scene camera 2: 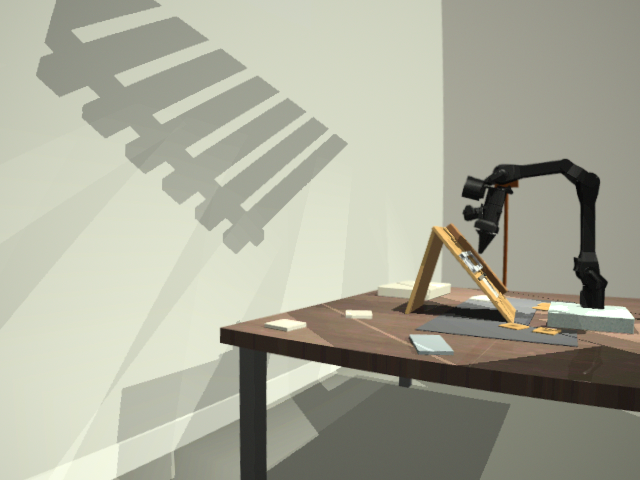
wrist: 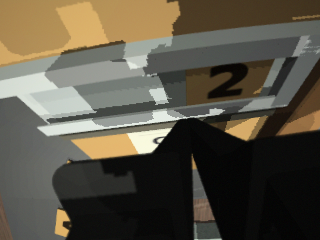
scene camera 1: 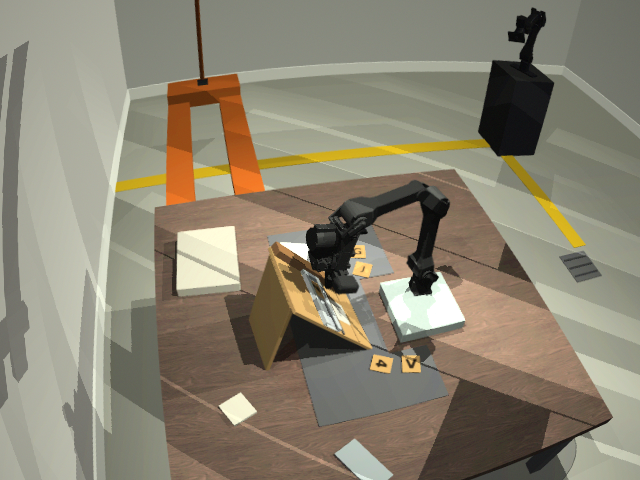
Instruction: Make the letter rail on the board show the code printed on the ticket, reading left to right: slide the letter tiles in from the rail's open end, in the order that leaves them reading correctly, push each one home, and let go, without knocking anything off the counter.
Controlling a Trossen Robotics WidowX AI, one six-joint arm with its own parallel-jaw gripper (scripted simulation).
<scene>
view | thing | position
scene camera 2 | my gripper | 479, 253
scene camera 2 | cream slab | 402, 289
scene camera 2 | grey-blue pad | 424, 344
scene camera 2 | wooden board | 450, 236
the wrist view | my gripper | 187, 126
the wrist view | wooden board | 93, 78
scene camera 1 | my gripper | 327, 288
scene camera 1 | cream slab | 207, 263
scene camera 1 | wooden board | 286, 287
</scene>
